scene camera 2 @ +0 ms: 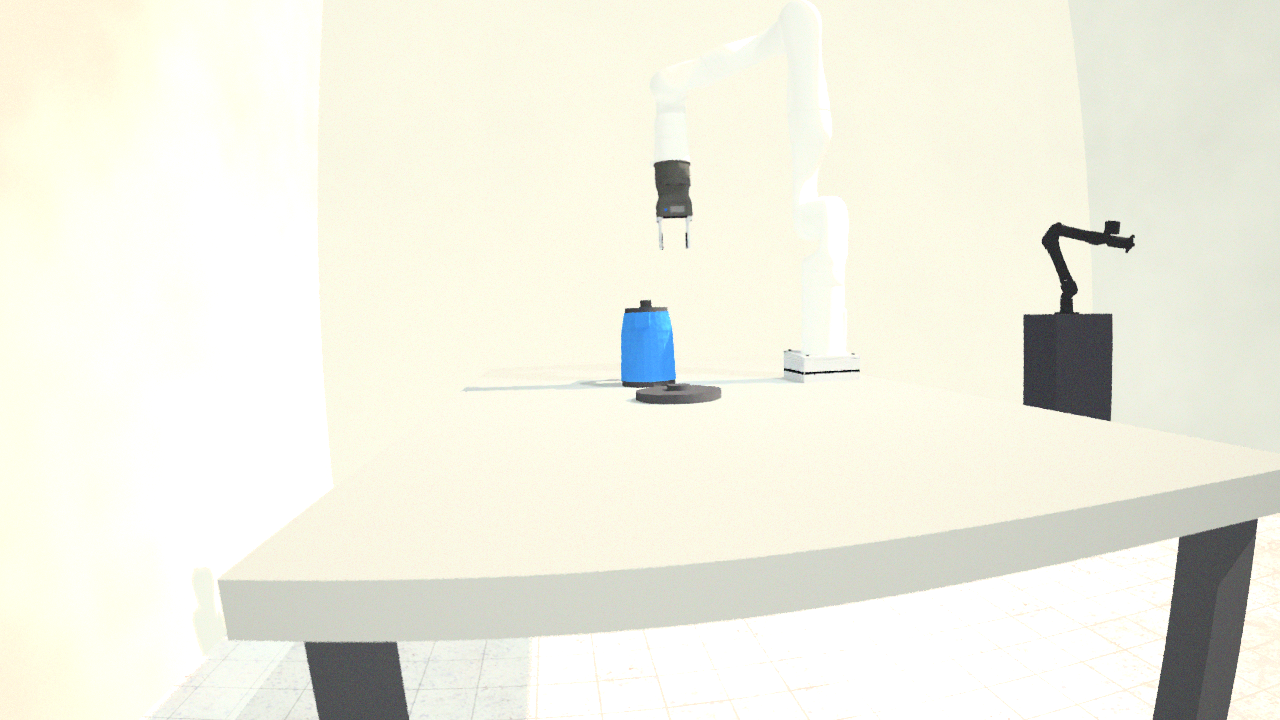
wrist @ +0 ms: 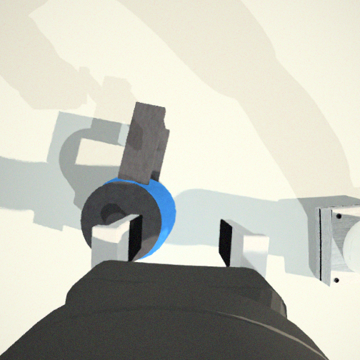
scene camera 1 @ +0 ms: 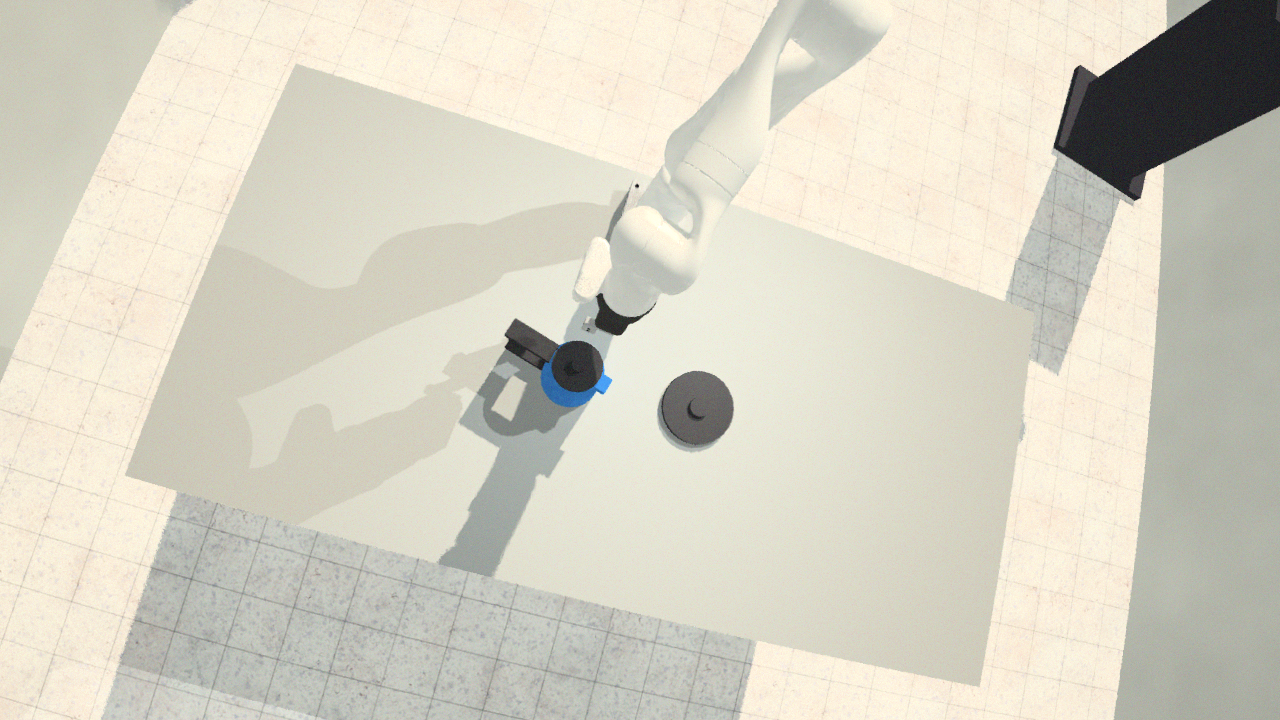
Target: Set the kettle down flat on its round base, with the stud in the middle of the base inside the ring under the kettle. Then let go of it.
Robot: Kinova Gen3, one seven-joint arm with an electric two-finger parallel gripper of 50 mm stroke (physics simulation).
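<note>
The blue kettle (scene camera 1: 565,395) (scene camera 2: 647,347) (wrist: 169,212) stands upright on the table, with a black lid and a dark handle (scene camera 1: 529,342) (wrist: 140,142) at its side. In scene camera 1 its short spout (scene camera 1: 604,384) points toward the round base. The dark round base (scene camera 1: 716,407) (scene camera 2: 653,395) lies flat on the table to the right of the kettle, apart from it, with its stud (scene camera 1: 696,408) (scene camera 2: 678,387) in the middle. It does not show in the wrist view. My gripper (scene camera 2: 674,246) (wrist: 180,233) is open and empty, pointing down, well above the kettle's height. The ring under the kettle is hidden.
The arm's mounting plate (scene camera 2: 821,367) (wrist: 325,245) sits at the back of the table (scene camera 1: 850,537) (scene camera 2: 626,501). A black pedestal (scene camera 1: 1172,98) (scene camera 2: 1066,367) with a small black arm (scene camera 2: 1060,259) stands beyond the table at the right. Arm shadows fall across the table.
</note>
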